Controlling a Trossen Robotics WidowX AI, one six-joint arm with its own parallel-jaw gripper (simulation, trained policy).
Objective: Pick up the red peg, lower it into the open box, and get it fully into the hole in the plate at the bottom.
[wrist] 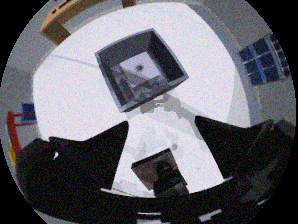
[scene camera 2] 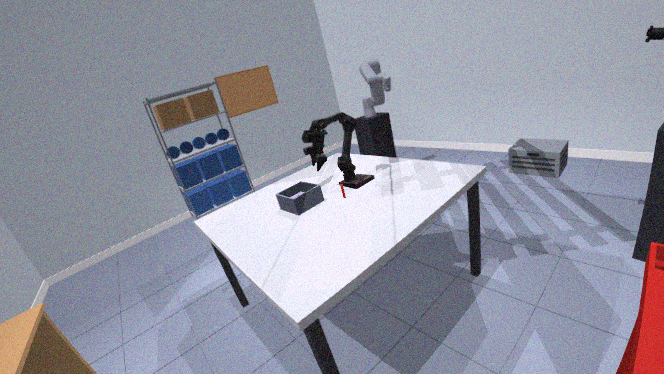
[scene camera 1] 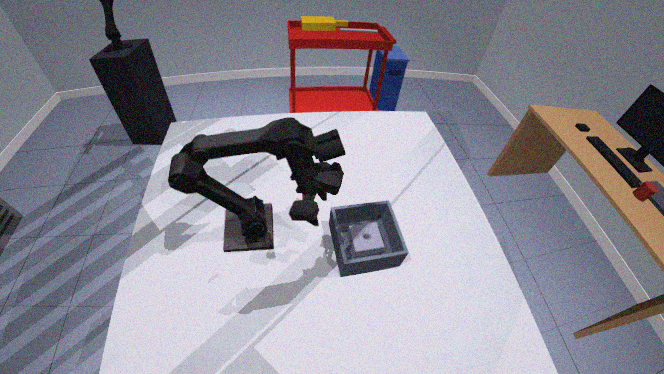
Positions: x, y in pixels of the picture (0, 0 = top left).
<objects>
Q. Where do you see a pale plate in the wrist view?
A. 140, 70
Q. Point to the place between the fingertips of the gripper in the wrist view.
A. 162, 121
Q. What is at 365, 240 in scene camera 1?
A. A pale plate.
</objects>
